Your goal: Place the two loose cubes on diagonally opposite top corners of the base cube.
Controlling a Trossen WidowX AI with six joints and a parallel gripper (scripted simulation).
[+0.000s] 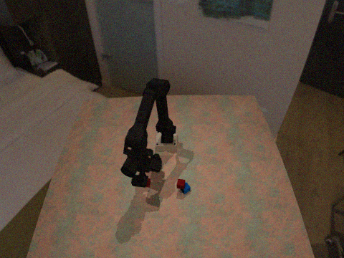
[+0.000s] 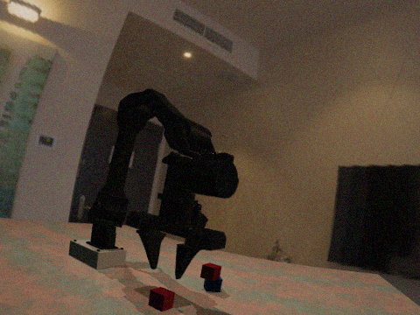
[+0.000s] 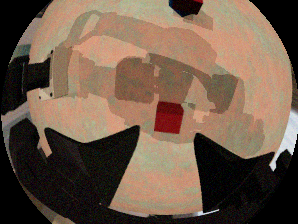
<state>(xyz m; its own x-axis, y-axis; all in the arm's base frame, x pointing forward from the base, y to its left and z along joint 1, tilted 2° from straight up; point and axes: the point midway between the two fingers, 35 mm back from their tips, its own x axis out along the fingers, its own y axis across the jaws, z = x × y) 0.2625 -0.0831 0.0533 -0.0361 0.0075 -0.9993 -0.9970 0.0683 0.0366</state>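
Now: gripper tip 20 mm short of the blue cube, 180 mm to the right of it and 50 mm above it.
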